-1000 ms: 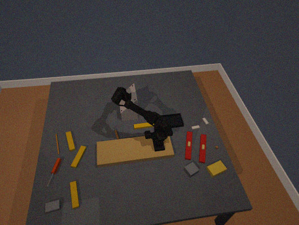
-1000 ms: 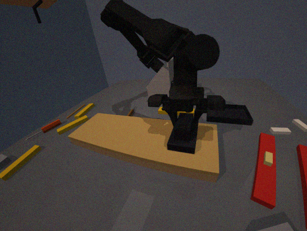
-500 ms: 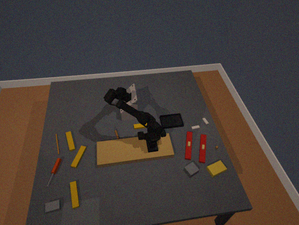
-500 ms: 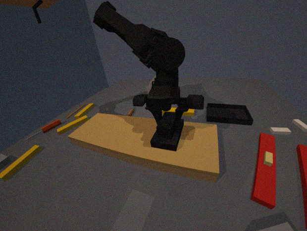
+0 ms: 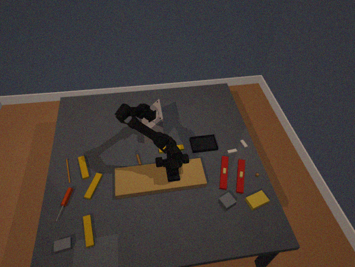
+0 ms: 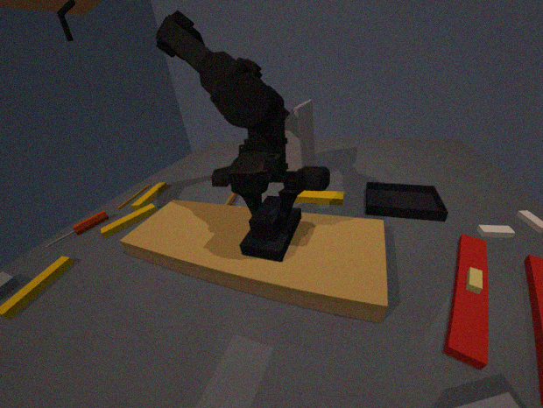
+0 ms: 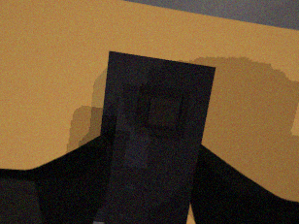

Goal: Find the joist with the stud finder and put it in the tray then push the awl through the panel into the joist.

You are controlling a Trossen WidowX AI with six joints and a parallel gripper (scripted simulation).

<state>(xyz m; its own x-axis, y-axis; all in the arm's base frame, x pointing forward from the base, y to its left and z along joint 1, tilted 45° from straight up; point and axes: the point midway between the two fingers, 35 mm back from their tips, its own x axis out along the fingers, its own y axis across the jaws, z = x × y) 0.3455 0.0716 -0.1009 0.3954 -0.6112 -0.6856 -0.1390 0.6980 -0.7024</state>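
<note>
My gripper tip is now 25 cm past the black tray, 21 cm to the right of it and 5 cm above it. The rest, counted from my gripper tip: stud finder (1 cm ahead, 2 cm above); then square indicator light (2 cm ahead, 3 cm above); then awl (15 cm behind, 22 cm to the right, 6 cm below).
</note>
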